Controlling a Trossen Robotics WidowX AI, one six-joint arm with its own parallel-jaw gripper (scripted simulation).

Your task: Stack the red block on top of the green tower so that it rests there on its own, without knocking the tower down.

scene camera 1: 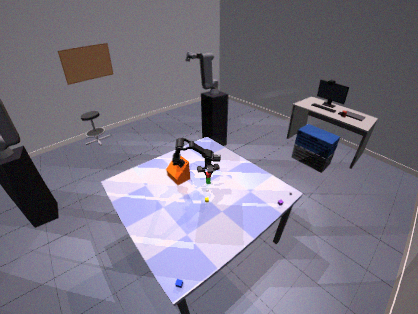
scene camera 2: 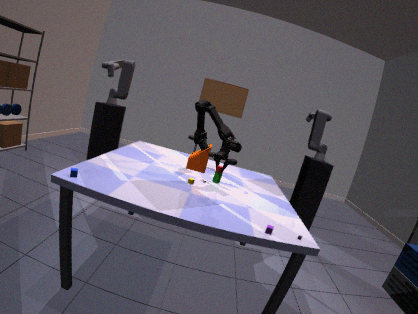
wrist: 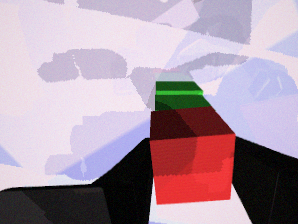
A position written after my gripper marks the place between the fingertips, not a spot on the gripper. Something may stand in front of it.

In view: my gripper (wrist: 184, 141) and a red block (wrist: 192, 149).
